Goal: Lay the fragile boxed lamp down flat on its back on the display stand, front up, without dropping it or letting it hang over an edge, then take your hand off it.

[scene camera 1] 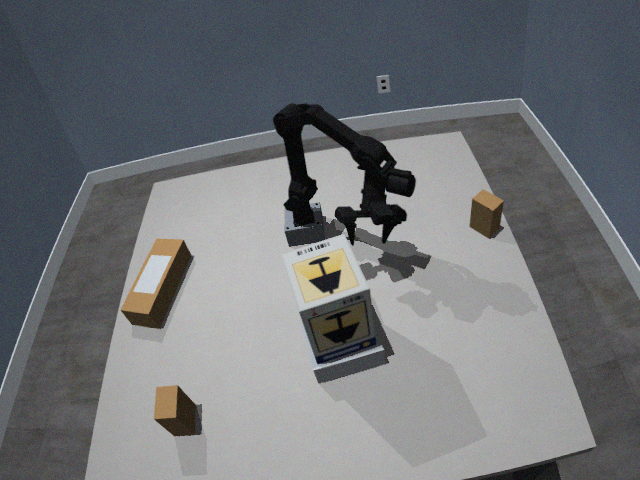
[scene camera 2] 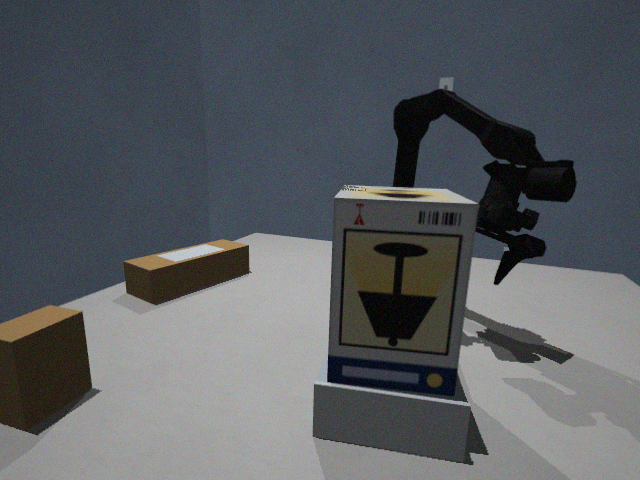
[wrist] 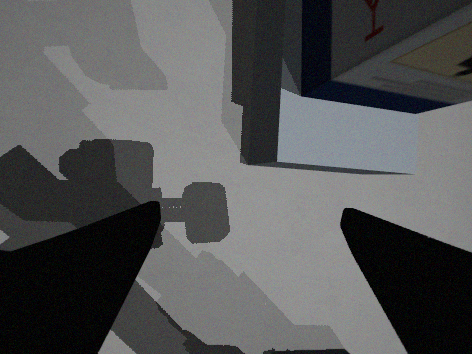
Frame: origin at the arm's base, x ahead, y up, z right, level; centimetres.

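Seen in the pictures: gripper, fingertip midpoint: (scene camera 1: 368, 244) (scene camera 2: 471, 274) (wrist: 251, 213); arm's base at its link origin: (scene camera 1: 303, 218).
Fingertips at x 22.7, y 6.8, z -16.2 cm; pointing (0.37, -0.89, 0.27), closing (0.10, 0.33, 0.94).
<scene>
Pixels of each thing's middle, then the offset from my fingertips to it.
- long brown box with a white label, body centre: (scene camera 2: 193, 266) (scene camera 1: 157, 281) dx -11.7, dy -9.6, dz +66.4 cm
- small brown box at the middle of its body: (scene camera 2: 39, 363) (scene camera 1: 175, 411) dx +35.9, dy -7.6, dz +56.9 cm
The boxed lamp (scene camera 1: 336, 330) (scene camera 2: 398, 289) (wrist: 370, 55) is a tall white carton with lamp pictures and a dark blue band at its foot. It stands upright on the display stand (scene camera 1: 354, 365) (scene camera 2: 391, 421) (wrist: 345, 135), a low pale block. Its lamp-picture front faces scene camera 2. In the wrist view its lower part shows at the upper right. My gripper (scene camera 1: 368, 242) (wrist: 251, 213) is open and empty, fingers down, above the table behind and to the right of the carton as scene camera 1 sees it. In scene camera 2 the carton hides part of the gripper.
A long brown box with a white label (scene camera 1: 152, 273) (scene camera 2: 191, 252) lies at the left. A small brown box (scene camera 1: 175, 410) (scene camera 2: 41, 372) stands at the front left, another (scene camera 1: 485, 214) near the right table edge. The arm's base (scene camera 1: 305, 235) is behind the carton.
</scene>
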